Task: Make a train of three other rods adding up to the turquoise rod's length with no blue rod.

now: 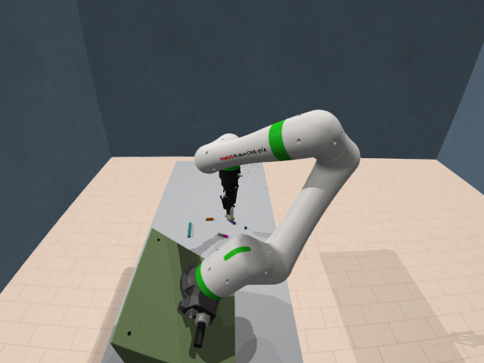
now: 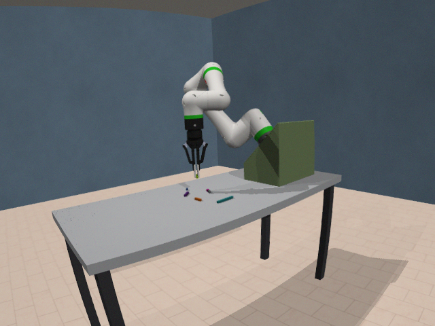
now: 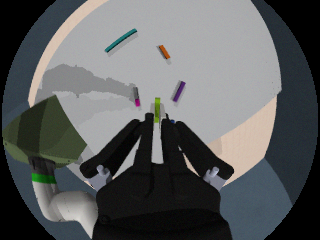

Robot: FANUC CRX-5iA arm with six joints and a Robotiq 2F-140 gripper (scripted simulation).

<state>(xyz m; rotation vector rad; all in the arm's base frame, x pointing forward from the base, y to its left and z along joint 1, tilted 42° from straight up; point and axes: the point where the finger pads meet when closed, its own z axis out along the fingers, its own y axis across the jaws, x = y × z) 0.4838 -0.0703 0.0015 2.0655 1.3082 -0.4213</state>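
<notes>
The grey rod lies 11 cm below my hand, 4 cm to the left of it and 4 cm behind it. Also, from my hand: magenta rod: 11 cm below, 5 cm behind, 2 cm to the left; purple rod: 11 cm below, 7 cm ahead; lime rod: 3 cm below.
</notes>
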